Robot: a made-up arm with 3 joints. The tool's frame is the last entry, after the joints. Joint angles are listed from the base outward. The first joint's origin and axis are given. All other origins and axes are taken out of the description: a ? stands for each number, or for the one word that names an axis. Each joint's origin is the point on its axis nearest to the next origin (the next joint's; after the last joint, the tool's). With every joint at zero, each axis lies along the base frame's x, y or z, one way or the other. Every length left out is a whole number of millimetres.
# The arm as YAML. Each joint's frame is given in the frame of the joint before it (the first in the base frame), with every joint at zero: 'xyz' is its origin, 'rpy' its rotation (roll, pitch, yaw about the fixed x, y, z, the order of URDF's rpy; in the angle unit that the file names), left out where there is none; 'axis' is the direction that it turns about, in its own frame. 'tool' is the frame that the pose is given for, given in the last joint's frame.
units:
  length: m
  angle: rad
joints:
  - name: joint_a
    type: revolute
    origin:
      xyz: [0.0, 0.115, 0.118]
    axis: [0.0, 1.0, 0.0]
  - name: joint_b
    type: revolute
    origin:
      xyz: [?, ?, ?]
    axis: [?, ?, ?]
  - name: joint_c
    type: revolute
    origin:
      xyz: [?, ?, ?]
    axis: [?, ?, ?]
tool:
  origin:
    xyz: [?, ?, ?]
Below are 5 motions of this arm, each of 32 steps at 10 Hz.
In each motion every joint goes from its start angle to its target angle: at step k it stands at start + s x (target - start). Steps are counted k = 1, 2, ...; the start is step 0. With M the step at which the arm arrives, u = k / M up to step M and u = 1 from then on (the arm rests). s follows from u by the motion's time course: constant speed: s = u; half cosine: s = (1 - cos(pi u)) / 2; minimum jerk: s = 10 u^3 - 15 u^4 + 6 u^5.
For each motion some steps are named. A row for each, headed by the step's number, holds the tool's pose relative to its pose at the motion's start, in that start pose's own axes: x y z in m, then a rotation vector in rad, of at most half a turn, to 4 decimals.
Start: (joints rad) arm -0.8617 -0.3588 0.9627
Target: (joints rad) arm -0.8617 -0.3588 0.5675
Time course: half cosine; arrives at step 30
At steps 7, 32:
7: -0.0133 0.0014 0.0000 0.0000 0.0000 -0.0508
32: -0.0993 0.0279 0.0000 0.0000 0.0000 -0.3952

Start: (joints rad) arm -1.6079 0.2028 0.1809
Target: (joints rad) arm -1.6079 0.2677 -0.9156
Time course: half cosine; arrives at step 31
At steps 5, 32:
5: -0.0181 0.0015 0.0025 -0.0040 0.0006 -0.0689
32: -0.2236 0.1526 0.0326 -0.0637 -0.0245 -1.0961

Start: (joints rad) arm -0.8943 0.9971 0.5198
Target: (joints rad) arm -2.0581 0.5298 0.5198
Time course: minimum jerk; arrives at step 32
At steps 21, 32:
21: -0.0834 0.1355 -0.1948 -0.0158 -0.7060 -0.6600
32: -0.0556 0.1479 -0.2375 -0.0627 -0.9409 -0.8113

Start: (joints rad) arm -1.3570 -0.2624 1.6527
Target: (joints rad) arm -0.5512 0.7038 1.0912
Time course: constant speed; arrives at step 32
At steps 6, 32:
6: -0.0499 0.0487 0.0403 0.1544 0.1765 -0.1307
32: -0.0805 0.0243 0.2967 0.6219 1.0581 -0.3065

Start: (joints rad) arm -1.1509 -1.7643 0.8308
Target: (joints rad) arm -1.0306 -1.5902 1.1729
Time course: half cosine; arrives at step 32
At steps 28, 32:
28: 0.0141 0.0346 0.0853 -0.1018 0.1336 0.2131
32: 0.0149 0.0366 0.0882 -0.1046 0.1398 0.2215

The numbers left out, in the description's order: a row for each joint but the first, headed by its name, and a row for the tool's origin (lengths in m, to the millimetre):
joint_b: xyz -0.031 0.0 -0.105, axis -1.0 0.0 0.0
joint_c: xyz 0.0 -0.355 -0.134, axis 0.0 0.0 1.0
tool: xyz -0.02 -0.262 0.0

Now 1 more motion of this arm.
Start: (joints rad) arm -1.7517 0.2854 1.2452
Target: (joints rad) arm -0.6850 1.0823 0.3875
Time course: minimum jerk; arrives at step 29
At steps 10, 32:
10: -0.0551 0.0126 0.0497 0.1319 0.2570 -0.1044
32: 0.0471 -0.1255 0.2498 0.1227 1.0793 -0.0797

